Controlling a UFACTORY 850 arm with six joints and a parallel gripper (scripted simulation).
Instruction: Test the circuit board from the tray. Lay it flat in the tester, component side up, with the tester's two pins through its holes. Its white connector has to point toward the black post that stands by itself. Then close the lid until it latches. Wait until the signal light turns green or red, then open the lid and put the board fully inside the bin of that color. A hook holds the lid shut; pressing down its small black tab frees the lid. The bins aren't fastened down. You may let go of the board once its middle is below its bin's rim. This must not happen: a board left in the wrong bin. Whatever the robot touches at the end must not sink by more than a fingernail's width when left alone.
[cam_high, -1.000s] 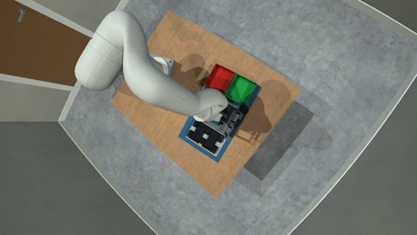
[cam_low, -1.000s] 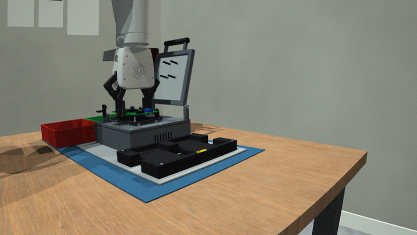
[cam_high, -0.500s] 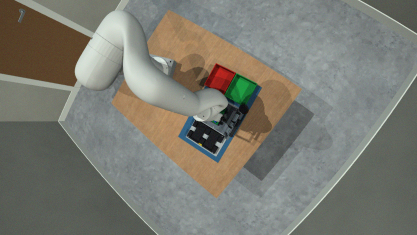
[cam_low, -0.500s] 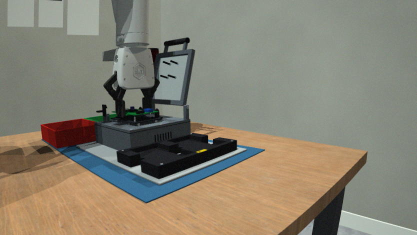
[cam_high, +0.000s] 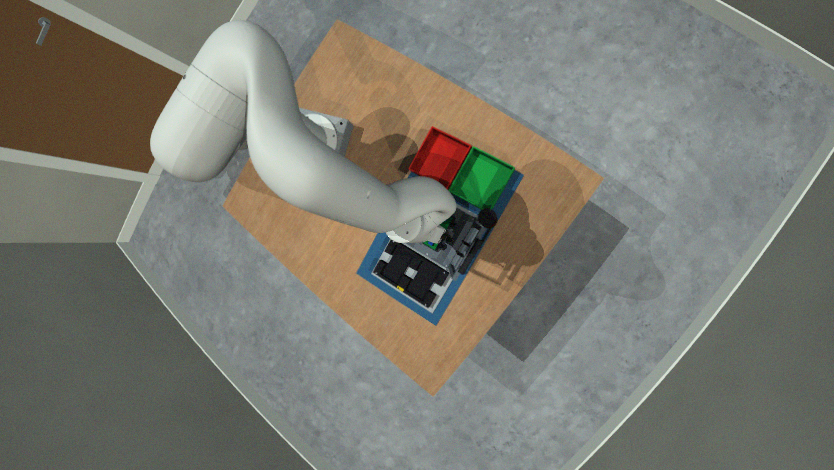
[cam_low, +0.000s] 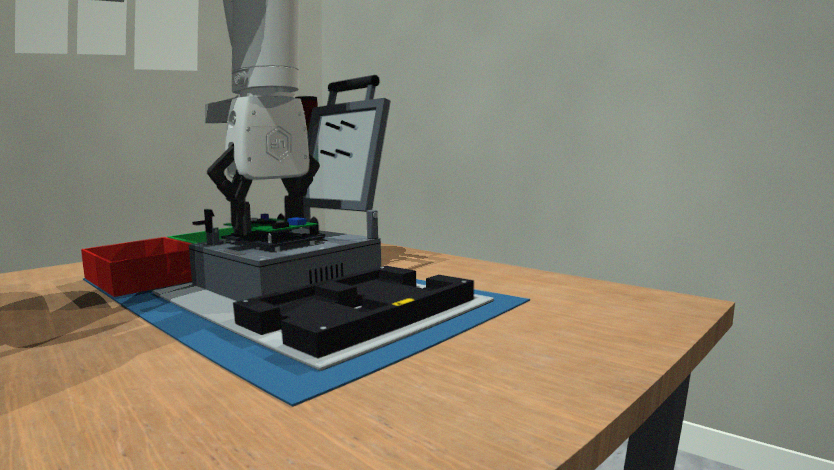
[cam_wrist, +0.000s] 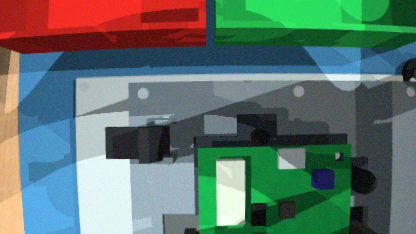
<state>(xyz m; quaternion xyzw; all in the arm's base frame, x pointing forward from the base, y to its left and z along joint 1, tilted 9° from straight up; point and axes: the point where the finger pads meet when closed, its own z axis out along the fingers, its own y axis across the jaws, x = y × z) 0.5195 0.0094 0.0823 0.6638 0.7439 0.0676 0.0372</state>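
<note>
Right now my hand is right at the green circuit board. The rest, counted from my hand: black hook: 70 mm behind, 50 mm to the left; see-through lid: 120 mm ahead, 10 mm to the left, 90 mm above; green bin: 20 mm ahead, 200 mm to the left, 70 mm below.
</note>
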